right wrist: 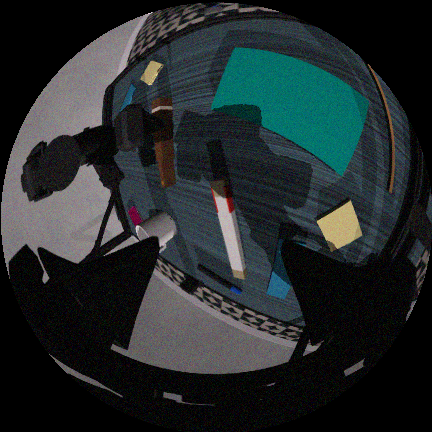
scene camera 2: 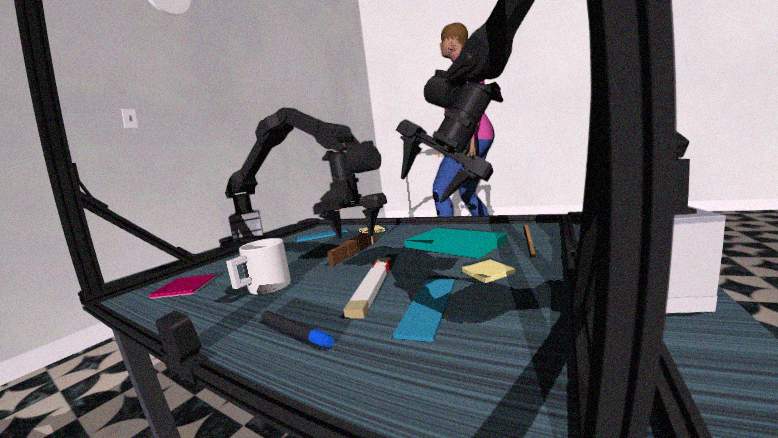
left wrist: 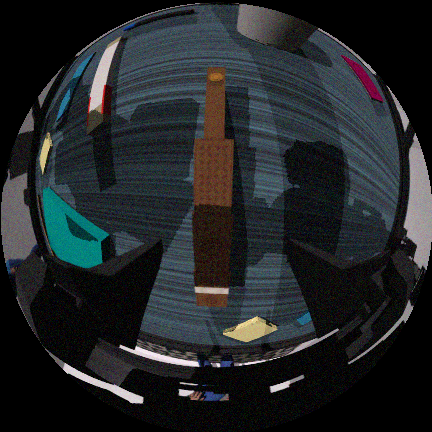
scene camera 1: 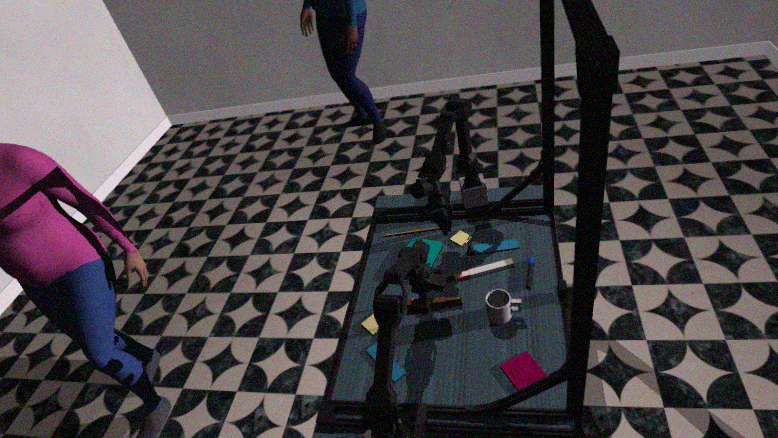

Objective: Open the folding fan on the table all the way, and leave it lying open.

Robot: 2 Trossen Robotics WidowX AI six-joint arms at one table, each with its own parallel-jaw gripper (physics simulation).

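Seen in the pictures: left gripper, fingertip midpoint: (right wrist: 153,129) (scene camera 2: 355,237) (left wrist: 226,246); right gripper, fingertip midpoint: (right wrist: 221,245) (scene camera 2: 420,190) (scene camera 1: 448,233); left arm's base at its link origin: (scene camera 2: 244,213) (scene camera 1: 387,433); right arm's base at its link origin: (scene camera 1: 472,182).
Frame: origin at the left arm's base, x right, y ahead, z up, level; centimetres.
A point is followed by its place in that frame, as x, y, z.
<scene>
The brown wooden folding fan (scene camera 1: 447,300) @[-21.9, 47.7, -6.9] (scene camera 2: 344,252) @[-22.6, 48.4, -8.4] (left wrist: 213,172) @[-24.5, 46.0, -6.8] (right wrist: 165,162) @[-22.9, 48.3, -7.9] lies on the table as one narrow, folded stack. In the left wrist view its round pivot is at the top and its white-banded end at the bottom. My left gripper (scene camera 2: 355,239) @[-27.4, 42.1, -7.0] (left wrist: 226,246) @[-27.4, 42.1, -7.0] is open, pointing down, with its fingers apart on either side of the fan's wider part and nothing held between them. Shadow covers part of the fan. My right gripper (scene camera 2: 423,189) @[-34.9, 65.0, 4.6] (right wrist: 221,245) @[-34.9, 65.0, 4.6] is open and empty, high above the table and away from the fan.
Near the fan are a white, red-banded bar (scene camera 1: 485,269) @[-21.3, 67.7, -8.6] (scene camera 2: 369,288) @[-20.4, 71.6, -8.5], a white mug (scene camera 1: 498,307) @[-7.3, 57.0, -9.1] (scene camera 2: 266,266) @[-5.8, 59.2, -4.8] and a teal block (scene camera 2: 457,242) @[-44.2, 61.8, -8.1] (right wrist: 295,100) @[-45.8, 58.9, -8.1]. A marker (scene camera 2: 296,329) @[-8.2, 77.7, -8.7], blue piece (scene camera 2: 418,321) @[-22.4, 83.7, -9.3], yellow pad (scene camera 2: 488,270) @[-39.6, 76.8, -9.1], pink square (scene camera 1: 522,369) @[12.6, 42.6, -9.2] and thin stick (scene camera 2: 529,240) @[-57.6, 69.5, -9.2] also lie on the table.
</scene>
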